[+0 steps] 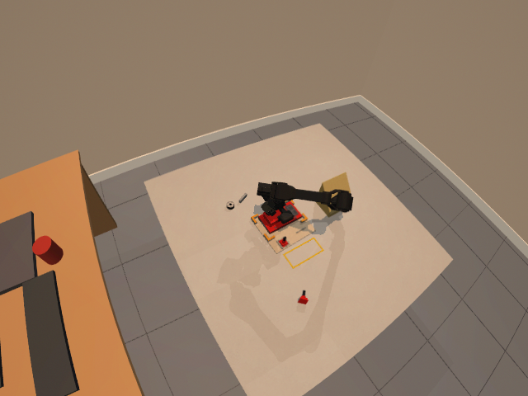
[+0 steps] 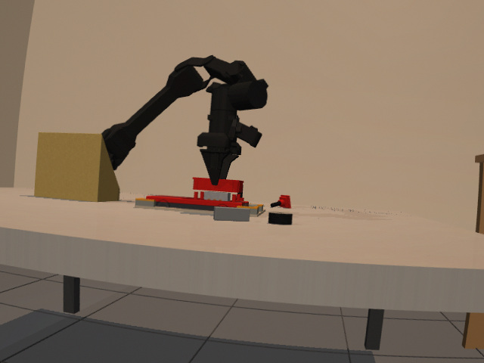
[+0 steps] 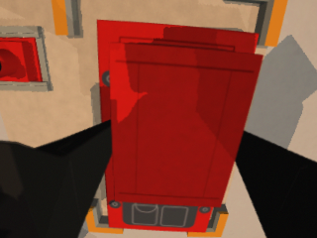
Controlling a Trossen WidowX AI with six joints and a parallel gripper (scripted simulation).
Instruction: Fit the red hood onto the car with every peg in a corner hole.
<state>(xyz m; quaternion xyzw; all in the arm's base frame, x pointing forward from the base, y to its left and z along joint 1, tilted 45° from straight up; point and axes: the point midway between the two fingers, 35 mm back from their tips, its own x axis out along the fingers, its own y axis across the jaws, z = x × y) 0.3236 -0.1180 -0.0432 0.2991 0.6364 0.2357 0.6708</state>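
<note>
The engine block is 30 mm below my gripper tip and 10 mm to the left of it. The rest, counted from my gripper tip: black wheel (200 mm to the right, 130 mm ahead, 50 mm below); then red hood (right at my gripper tip).
</note>
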